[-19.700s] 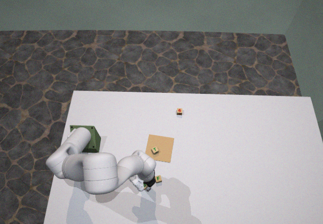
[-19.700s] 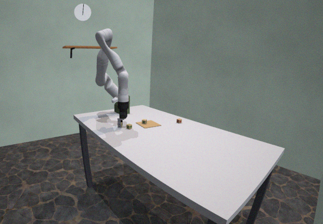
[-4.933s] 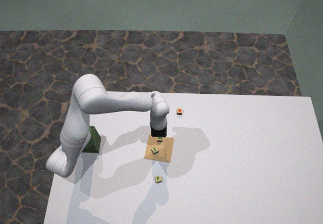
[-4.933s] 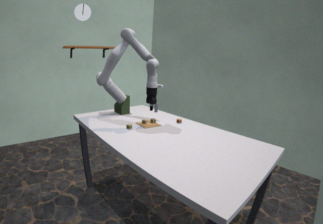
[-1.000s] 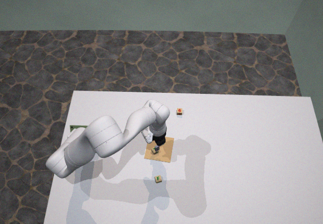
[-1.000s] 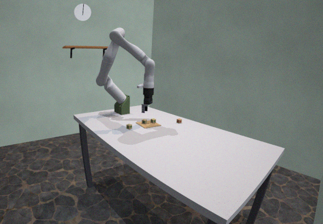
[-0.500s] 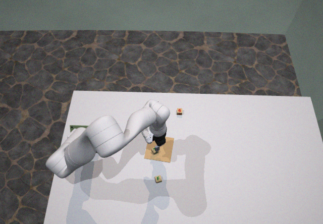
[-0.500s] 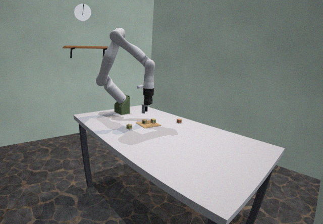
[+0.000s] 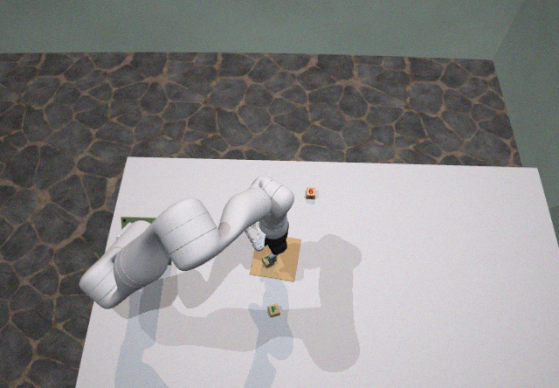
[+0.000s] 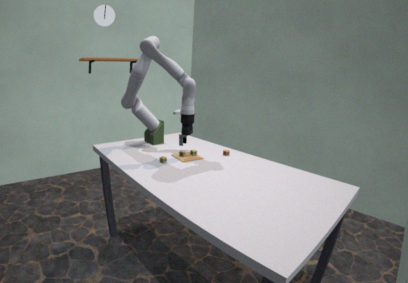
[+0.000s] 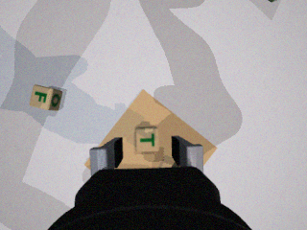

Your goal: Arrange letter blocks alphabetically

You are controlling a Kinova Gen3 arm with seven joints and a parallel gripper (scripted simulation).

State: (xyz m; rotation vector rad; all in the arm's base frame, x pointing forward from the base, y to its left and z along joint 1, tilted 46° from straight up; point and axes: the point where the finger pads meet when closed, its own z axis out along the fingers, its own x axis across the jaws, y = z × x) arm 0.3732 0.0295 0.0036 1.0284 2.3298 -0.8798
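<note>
Right now my hand is 9 cm above the tan mat, 2 cm to the right of it and 2 cm short of it. From my hand the other things lie so: 6 block: 25 cm to the left, 10 cm ahead, 8 cm below; B block: 7 cm to the left, 7 cm below, 1 cm ahead; F block: 15 cm to the right, 8 cm below, 4 cm ahead.
</note>
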